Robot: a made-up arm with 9 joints.
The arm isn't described. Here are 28 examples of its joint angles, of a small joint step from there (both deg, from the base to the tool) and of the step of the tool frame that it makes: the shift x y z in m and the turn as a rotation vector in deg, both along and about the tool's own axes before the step.
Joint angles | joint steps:
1: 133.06 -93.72 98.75 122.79 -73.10 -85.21 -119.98 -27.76 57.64 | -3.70 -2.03 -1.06 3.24 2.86 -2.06 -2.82 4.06 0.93
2: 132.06 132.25 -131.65 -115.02 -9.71 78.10 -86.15 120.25 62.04 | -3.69 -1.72 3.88 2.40 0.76 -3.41 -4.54 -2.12 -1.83
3: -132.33 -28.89 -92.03 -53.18 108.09 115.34 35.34 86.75 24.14 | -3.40 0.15 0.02 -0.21 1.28 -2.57 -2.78 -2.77 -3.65
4: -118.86 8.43 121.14 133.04 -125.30 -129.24 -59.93 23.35 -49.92 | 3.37 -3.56 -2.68 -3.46 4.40 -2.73 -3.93 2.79 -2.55
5: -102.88 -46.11 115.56 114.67 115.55 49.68 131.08 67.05 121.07 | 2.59 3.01 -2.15 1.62 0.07 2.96 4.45 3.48 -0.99
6: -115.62 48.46 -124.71 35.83 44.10 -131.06 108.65 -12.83 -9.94 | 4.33 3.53 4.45 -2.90 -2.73 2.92 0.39 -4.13 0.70
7: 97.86 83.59 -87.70 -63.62 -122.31 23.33 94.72 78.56 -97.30 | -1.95 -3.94 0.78 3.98 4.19 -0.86 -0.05 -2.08 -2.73
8: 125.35 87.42 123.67 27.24 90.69 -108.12 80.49 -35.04 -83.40 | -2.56 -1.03 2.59 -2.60 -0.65 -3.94 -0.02 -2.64 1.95
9: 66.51 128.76 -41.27 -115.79 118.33 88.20 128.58 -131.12 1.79 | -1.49 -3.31 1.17 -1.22 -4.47 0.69 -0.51 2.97 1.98
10: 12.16 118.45 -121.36 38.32 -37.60 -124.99 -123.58 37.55 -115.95 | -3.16 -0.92 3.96 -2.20 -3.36 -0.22 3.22 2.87 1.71
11: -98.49 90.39 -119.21 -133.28 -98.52 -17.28 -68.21 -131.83 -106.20 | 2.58 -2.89 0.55 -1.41 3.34 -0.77 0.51 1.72 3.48
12: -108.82 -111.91 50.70 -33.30 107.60 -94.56 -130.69 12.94 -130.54 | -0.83 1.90 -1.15 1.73 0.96 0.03 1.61 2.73 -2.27
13: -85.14 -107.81 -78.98 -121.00 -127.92 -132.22 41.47 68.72 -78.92 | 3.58 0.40 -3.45 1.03 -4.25 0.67 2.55 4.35 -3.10
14: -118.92 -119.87 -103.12 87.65 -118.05 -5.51 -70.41 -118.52 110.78 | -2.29 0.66 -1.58 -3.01 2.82 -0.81 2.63 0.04 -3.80
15: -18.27 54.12 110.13 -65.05 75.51 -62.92 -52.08 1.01 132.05 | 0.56 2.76 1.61 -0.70 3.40 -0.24 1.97 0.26 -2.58
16: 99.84 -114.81 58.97 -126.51 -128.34 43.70 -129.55 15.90 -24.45 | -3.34 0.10 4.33 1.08 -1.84 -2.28 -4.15 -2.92 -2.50
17: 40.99 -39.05 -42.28 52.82 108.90 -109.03 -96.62 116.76 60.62 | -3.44 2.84 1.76 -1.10 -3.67 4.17 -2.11 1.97 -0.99
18: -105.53 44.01 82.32 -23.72 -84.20 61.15 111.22 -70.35 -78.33 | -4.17 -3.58 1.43 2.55 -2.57 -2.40 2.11 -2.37 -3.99
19: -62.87 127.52 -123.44 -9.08 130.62 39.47 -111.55 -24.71 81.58 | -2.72 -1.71 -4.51 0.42 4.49 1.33 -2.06 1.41 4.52
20: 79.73 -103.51 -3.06 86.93 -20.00 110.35 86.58 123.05 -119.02 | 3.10 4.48 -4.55 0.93 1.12 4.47 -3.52 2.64 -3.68
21: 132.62 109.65 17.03 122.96 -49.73 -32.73 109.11 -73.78 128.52 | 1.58 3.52 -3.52 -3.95 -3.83 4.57 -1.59 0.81 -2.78
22: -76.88 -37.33 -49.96 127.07 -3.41 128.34 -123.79 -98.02 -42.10 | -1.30 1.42 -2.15 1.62 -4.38 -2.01 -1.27 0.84 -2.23
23: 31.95 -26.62 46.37 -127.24 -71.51 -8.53 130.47 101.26 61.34 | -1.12 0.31 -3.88 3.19 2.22 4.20 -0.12 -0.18 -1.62
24: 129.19 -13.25 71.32 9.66 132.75 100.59 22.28 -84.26 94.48 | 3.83 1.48 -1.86 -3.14 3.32 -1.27 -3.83 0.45 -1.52
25: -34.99 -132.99 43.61 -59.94 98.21 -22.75 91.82 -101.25 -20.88 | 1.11 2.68 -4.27 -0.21 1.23 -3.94 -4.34 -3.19 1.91
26: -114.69 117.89 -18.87 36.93 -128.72 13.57 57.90 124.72 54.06 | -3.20 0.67 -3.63 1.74 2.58 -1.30 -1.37 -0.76 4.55
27: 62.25 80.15 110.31 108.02 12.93 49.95 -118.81 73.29 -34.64 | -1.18 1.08 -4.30 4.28 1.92 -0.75 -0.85 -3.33 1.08
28: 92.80 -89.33 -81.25 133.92 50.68 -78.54 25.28 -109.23 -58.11 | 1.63 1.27 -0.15 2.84 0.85 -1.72 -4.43 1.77 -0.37
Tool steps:
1: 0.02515 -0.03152 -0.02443 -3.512 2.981 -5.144
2: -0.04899 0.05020 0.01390 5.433 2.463 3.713
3: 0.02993 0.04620 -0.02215 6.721 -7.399 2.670
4: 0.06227 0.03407 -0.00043 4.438 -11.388 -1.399
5: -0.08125 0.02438 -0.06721 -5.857 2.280 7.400
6: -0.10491 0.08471 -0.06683 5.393 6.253 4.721
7: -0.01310 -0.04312 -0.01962 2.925 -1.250 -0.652
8: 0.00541 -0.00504 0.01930 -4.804 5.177 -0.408
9: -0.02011 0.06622 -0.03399 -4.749 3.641 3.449
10: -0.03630 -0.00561 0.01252 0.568 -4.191 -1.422
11: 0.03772 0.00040 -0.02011 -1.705 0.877 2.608
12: -0.00541 0.00894 -0.01391 4.377 -2.124 1.510
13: -0.00872 -0.02037 0.03049 0.574 -7.502 -0.074
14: 0.01529 -0.02552 0.05956 8.365 0.910 0.007
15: -0.04725 0.00861 0.02936 5.227 -3.417 2.632
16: 0.11581 0.00984 0.03656 2.283 -6.954 3.586
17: 0.02836 0.00276 0.09111 8.551 -2.699 -2.570
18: 0.02665 -0.02785 0.02190 2.817 -3.633 -1.955
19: 0.08250 -0.03591 -0.03203 -6.696 1.036 -4.072
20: -0.09438 0.03573 0.02876 -1.656 -6.456 -6.915
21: 0.05455 -0.03328 -0.04467 1.507 1.487 -5.098
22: -0.03485 0.00427 -0.02855 4.568 -0.007 -3.324
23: -0.02945 -0.03180 -0.05763 -2.845 2.248 2.689
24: 0.04031 -0.02814 -0.04684 -4.335 -1.491 -2.603
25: -0.04315 -0.06353 -0.00184 -8.192 4.826 3.582
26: -0.02163 0.02928 0.03323 0.434 0.088 1.605
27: 0.02537 -0.04667 0.07059 -7.199 2.485 4.958
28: -0.02137 -0.03706 0.05114 -5.442 1.222 -2.056
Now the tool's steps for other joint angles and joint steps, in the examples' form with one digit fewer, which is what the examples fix.
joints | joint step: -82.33 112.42 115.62 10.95 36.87 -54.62 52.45 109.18 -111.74 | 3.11 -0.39 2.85 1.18 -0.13 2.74 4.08 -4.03 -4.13
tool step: 0.0060 0.0463 0.0738 -4.78 2.56 -1.92
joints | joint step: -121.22 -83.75 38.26 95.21 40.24 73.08 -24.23 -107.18 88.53 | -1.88 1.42 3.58 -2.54 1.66 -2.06 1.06 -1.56 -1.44
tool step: -0.0283 0.0048 -0.0056 0.50 -4.73 4.70
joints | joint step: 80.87 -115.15 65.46 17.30 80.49 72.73 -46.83 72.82 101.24 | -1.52 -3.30 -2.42 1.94 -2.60 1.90 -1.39 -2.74 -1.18
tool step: 0.0214 -0.0415 0.0356 5.56 3.45 0.94
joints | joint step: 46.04 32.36 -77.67 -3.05 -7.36 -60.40 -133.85 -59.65 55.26 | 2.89 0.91 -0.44 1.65 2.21 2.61 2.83 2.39 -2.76
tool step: -0.0542 0.0180 -0.0178 3.75 0.94 5.33
